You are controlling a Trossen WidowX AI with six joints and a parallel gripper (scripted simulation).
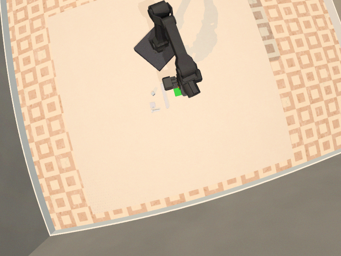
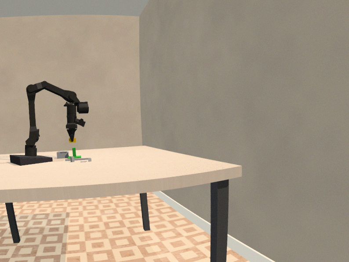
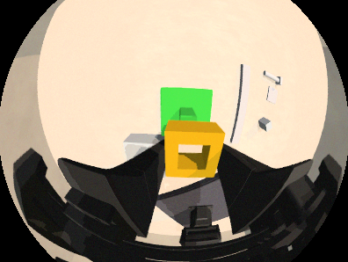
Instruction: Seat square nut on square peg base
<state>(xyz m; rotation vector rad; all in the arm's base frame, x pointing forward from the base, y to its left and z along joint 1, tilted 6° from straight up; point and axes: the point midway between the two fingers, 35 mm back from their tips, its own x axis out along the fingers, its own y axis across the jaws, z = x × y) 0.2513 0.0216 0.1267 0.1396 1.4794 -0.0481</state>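
Right now my hand is 11 cm above the grey block, 8 cm to the right of it and 6 cm past it. Round my hand: long strip (13 cm below, 10 cm to the right, 1 cm ahead).
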